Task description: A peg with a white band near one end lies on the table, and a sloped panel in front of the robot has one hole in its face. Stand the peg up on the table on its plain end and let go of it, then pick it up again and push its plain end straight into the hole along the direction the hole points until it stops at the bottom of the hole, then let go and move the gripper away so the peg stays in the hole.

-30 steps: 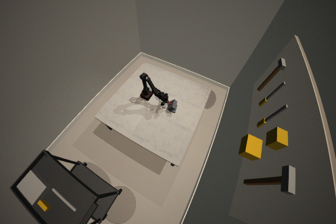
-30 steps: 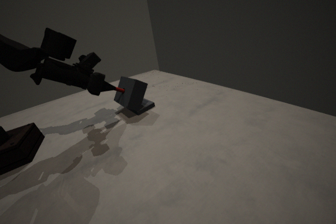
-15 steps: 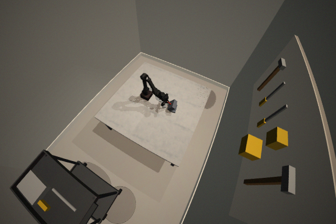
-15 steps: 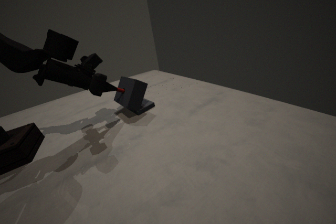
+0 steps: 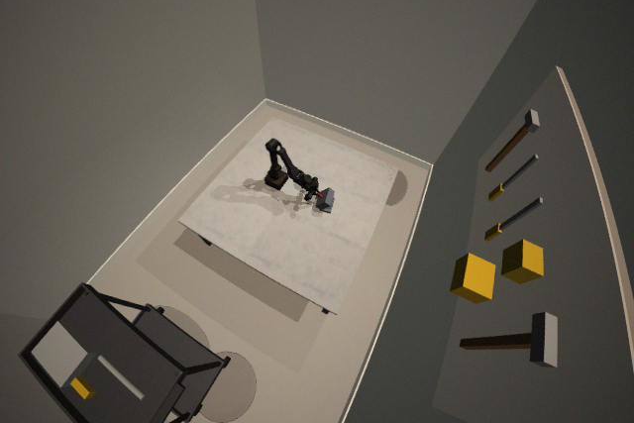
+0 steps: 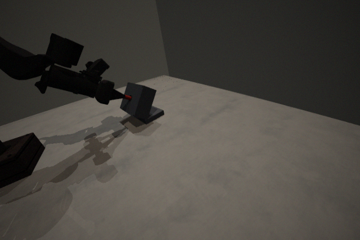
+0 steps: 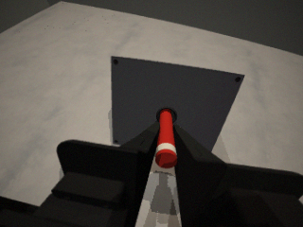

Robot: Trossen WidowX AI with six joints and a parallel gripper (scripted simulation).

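My gripper tip is 4 cm short of the grey sloped panel, 3 cm above it and 2 cm to the right of it. Round my gripper tip: red peg (1 cm to the right, 1 cm behind, 1 cm above).
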